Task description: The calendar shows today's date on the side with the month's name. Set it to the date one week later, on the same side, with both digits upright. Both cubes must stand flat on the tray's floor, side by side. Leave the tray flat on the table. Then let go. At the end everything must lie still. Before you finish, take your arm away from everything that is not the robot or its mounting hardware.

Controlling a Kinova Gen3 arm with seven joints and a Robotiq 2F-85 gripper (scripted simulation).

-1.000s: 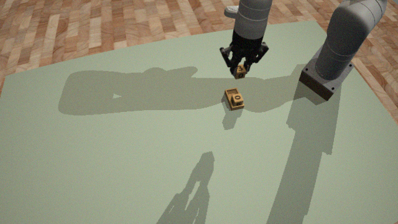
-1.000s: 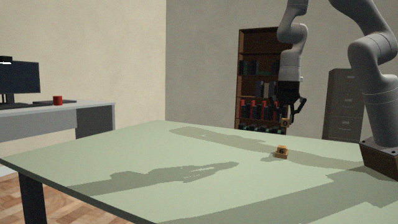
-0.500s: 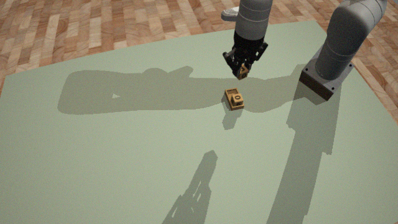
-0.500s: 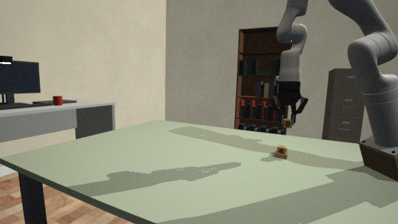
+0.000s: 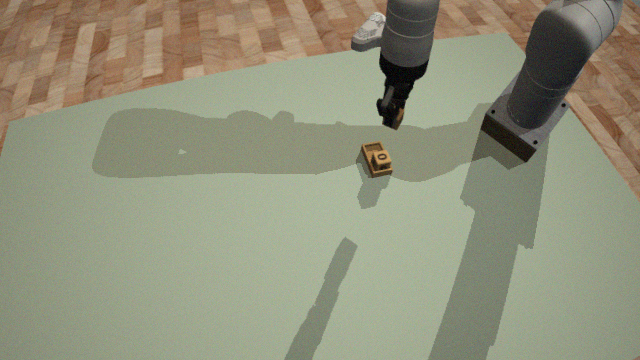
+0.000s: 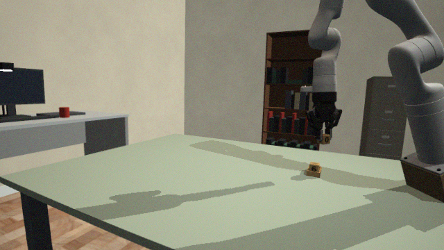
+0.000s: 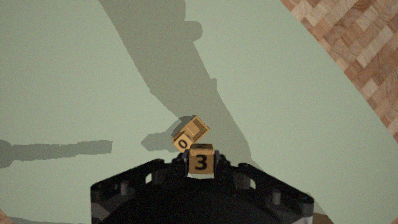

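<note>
Right now my hand is 10 mm above the cube. Also, from my hand: wooden tray (120 mm below, 20 mm ahead, 10 mm to the left).
</note>
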